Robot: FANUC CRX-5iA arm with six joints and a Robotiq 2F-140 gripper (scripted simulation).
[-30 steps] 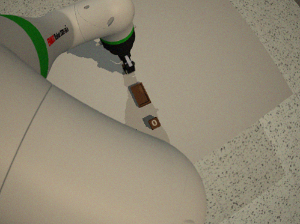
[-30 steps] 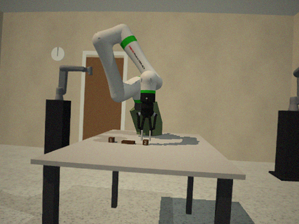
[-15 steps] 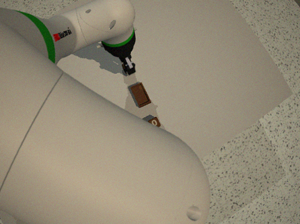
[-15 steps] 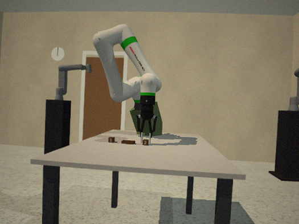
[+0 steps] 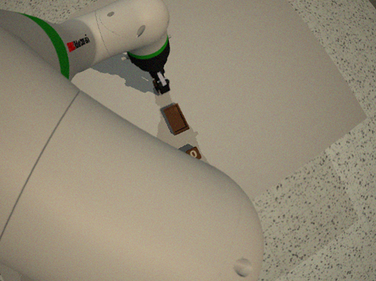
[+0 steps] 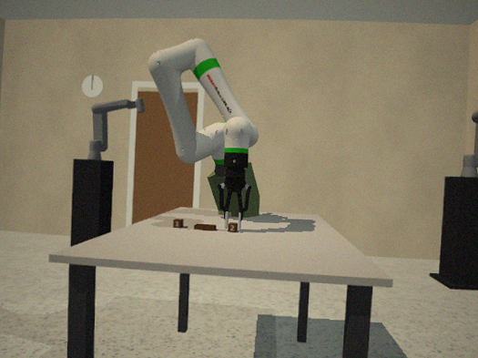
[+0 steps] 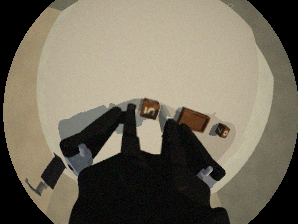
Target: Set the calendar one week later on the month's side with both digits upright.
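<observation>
Now: hand 1 cm past the brown tray, 11 cm to the left of it and 3 cm above it.
</observation>
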